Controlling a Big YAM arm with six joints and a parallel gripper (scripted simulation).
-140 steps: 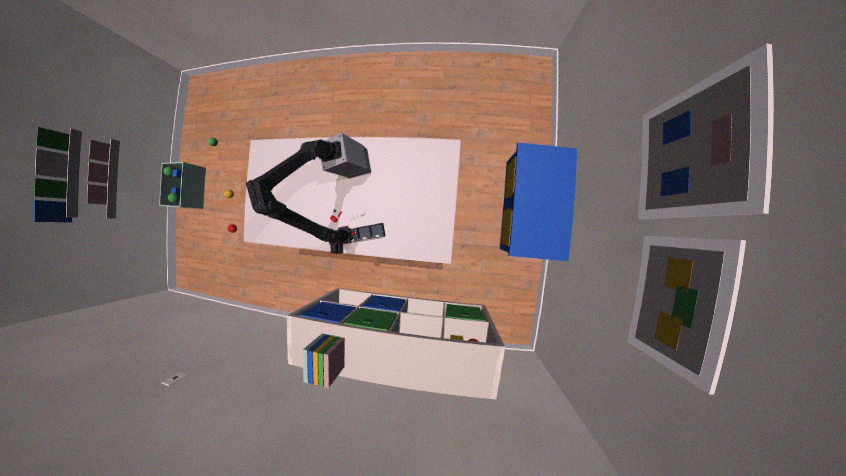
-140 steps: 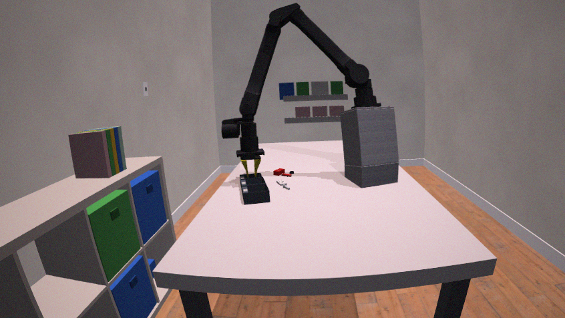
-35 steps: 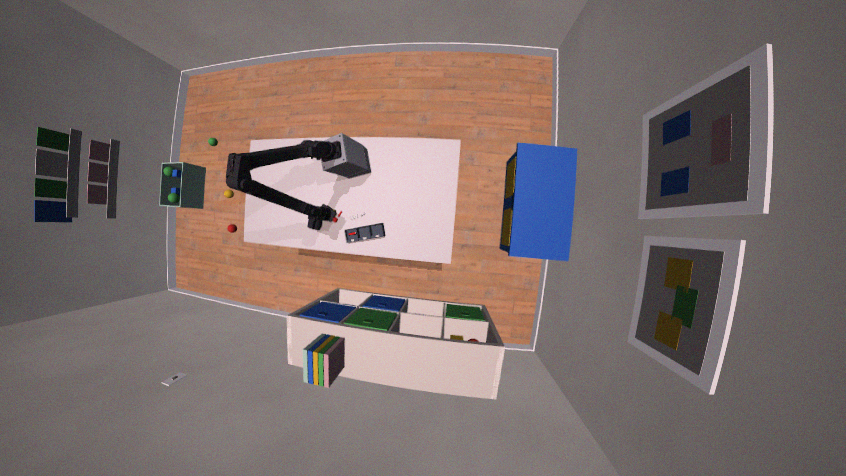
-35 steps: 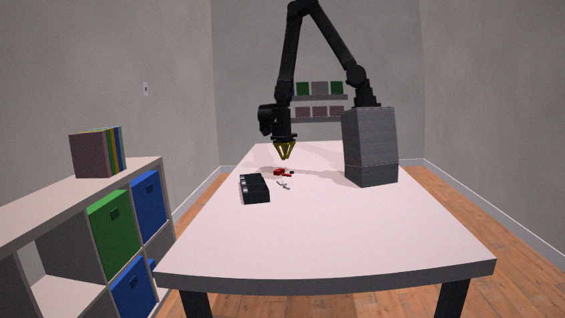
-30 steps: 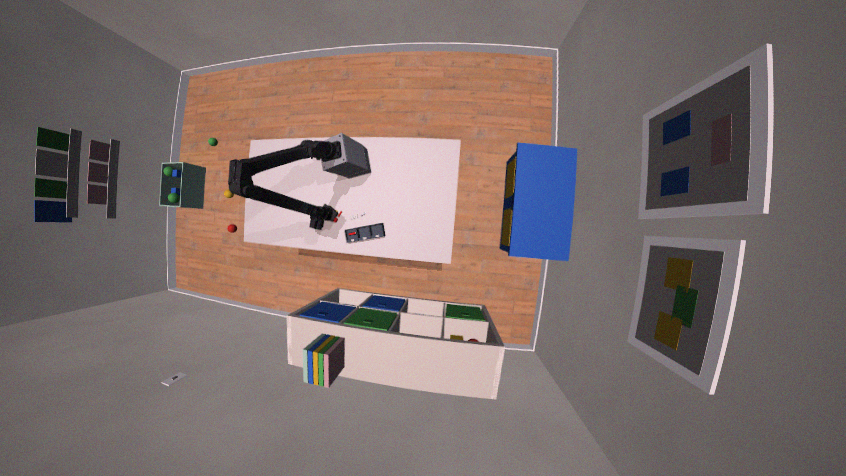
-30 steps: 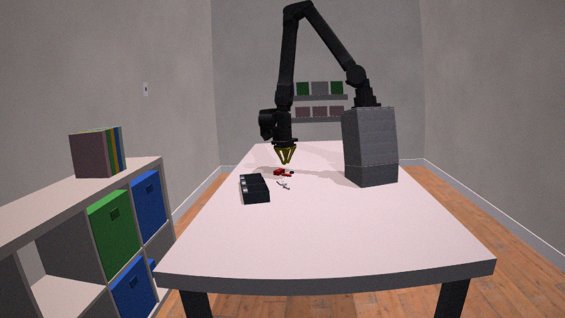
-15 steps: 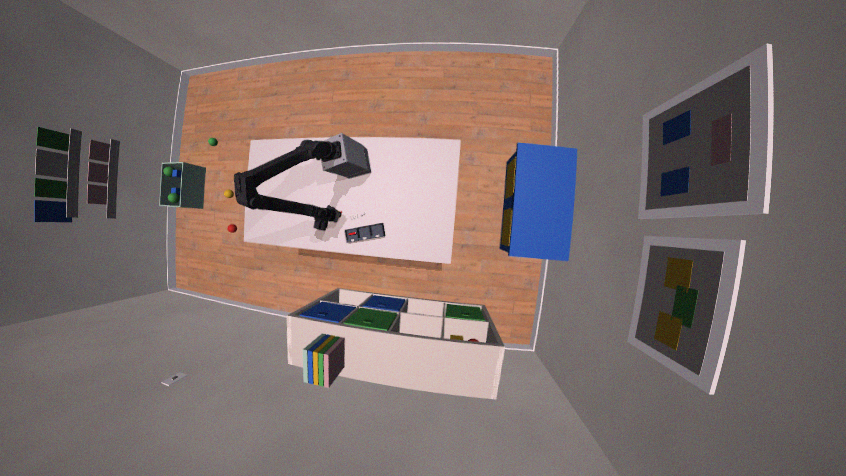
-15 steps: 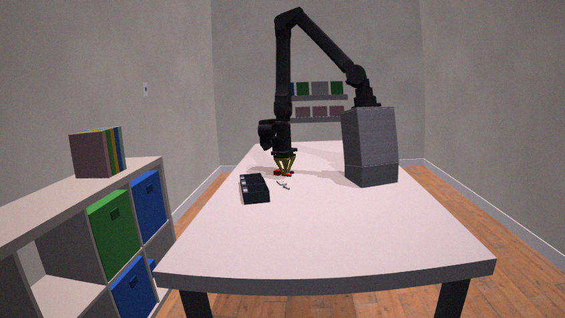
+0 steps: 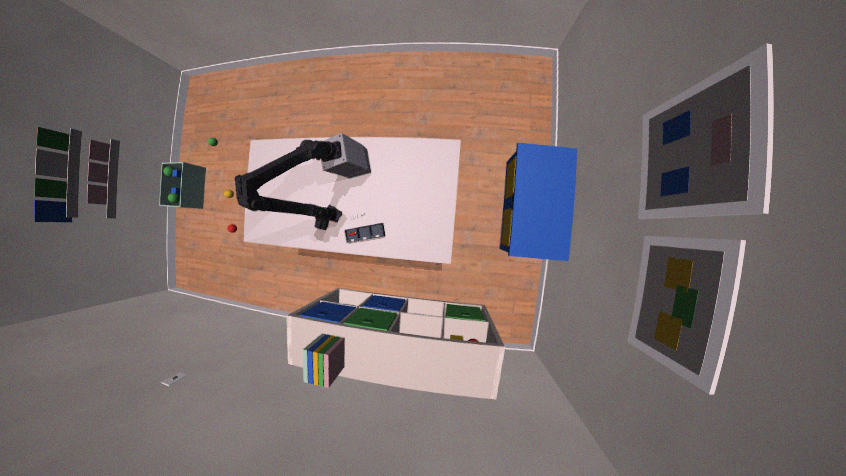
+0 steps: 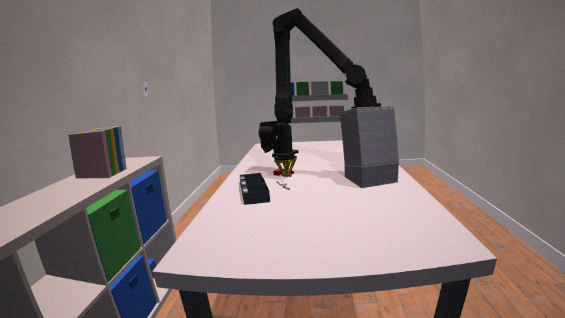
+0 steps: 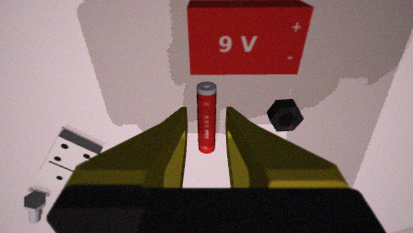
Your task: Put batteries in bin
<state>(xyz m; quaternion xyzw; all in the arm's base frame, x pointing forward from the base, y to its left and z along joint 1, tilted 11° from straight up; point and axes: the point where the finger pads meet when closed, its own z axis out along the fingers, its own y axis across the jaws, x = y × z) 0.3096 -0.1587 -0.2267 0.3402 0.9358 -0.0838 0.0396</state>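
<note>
The black nut lies 3 cm behind my hand, 4 cm to the right of it and 1 cm below it. Round my hand: red nine-volt battery 2 cm ahead, 5 cm to the right; grey bolt 2 cm ahead, 15 cm to the left; white domino 3 cm ahead, 9 cm to the left.
</note>
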